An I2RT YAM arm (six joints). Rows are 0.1 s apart.
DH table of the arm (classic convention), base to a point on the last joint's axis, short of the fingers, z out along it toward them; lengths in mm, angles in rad. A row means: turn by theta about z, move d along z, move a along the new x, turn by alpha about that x. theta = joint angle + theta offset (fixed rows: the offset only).
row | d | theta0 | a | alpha
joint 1 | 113.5 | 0.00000 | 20.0 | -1.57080
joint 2 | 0.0 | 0.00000 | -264.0 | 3.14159
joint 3 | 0.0 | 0.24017 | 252.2 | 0.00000
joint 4 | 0.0 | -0.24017 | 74.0 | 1.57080
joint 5 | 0.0 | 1.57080 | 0.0 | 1.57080
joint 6 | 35.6 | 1.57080 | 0.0 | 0.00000
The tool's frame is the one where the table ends.
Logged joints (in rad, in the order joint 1, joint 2, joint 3, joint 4, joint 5, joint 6), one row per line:
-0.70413 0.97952 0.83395 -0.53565 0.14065 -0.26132
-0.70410 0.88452 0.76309 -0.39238 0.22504 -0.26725
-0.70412 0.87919 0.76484 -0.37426 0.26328 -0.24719
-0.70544 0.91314 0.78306 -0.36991 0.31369 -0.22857
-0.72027 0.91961 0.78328 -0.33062 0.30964 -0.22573
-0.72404 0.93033 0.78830 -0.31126 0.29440 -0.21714
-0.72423 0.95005 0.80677 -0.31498 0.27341 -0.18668
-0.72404 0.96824 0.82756 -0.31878 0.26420 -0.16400
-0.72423 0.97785 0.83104 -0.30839 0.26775 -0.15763
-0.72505 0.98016 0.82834 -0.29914 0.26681 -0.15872
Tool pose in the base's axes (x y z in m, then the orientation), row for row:
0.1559 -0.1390 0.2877 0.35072 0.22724 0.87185 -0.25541
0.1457 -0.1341 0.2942 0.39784 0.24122 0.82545 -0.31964
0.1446 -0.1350 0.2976 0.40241 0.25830 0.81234 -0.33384
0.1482 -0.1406 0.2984 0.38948 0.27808 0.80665 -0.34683
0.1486 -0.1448 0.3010 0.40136 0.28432 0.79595 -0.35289
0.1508 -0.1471 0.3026 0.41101 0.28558 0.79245 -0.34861
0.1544 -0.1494 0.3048 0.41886 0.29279 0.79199 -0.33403
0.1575 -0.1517 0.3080 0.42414 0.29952 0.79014 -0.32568
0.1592 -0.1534 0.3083 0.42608 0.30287 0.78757 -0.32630
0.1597 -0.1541 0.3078 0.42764 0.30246 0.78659 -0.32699
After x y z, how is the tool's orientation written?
As a quaternion, w x y z.
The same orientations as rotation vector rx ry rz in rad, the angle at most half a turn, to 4 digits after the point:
0.5884 2.2576 -0.6614
0.6108 2.0903 -0.8094
0.6527 2.0527 -0.8436
0.7069 2.0507 -0.8817
0.7188 2.0123 -0.8922
0.7188 1.9945 -0.8774
0.7343 1.9862 -0.8377
0.7493 1.9767 -0.8148
0.7570 1.9685 -0.8156
0.7555 1.9647 -0.8167

